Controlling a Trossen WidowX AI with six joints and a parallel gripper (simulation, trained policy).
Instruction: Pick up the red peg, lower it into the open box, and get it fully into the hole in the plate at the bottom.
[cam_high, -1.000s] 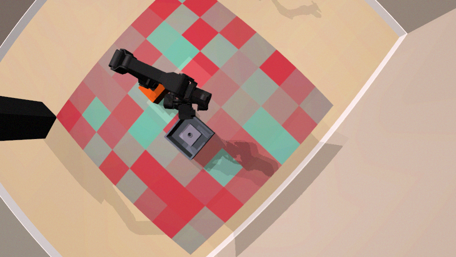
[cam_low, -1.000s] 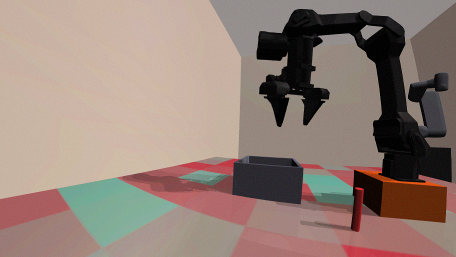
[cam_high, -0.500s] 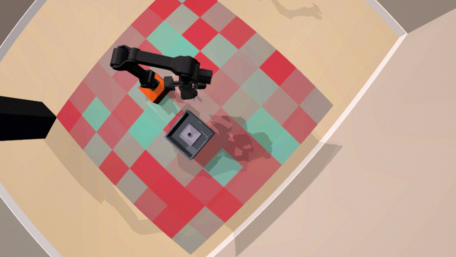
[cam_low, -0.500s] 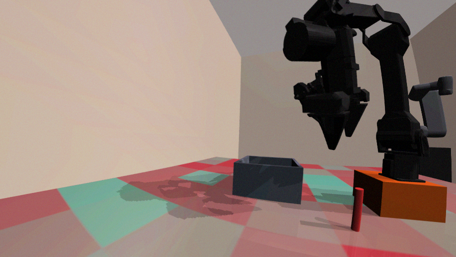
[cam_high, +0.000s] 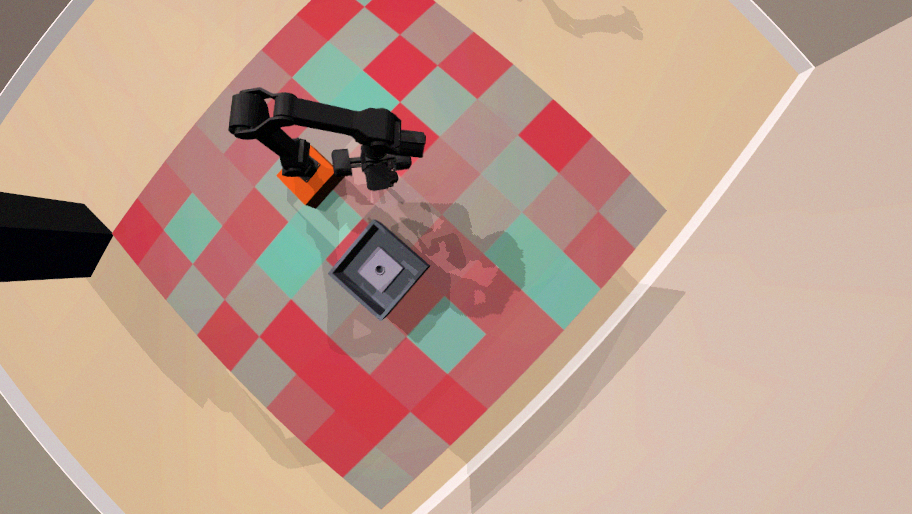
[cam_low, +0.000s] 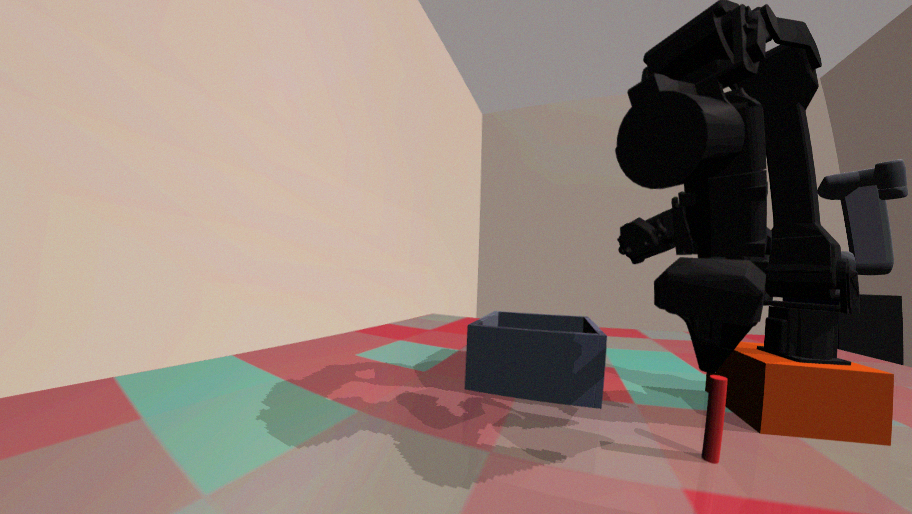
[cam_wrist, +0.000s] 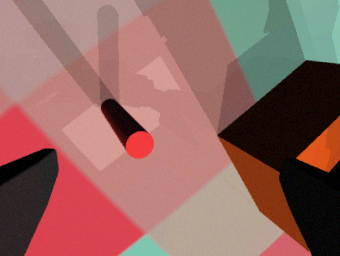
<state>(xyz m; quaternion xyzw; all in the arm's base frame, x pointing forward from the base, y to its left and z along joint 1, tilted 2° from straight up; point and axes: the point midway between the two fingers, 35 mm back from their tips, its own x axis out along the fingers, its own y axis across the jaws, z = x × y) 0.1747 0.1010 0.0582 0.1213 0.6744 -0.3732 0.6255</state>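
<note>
Right now the red peg is 1 cm to the left of my gripper tip and 7 cm below it. Also, from my gripper tip: dark box (17 cm ahead, 19 cm to the right, 8 cm below).
</note>
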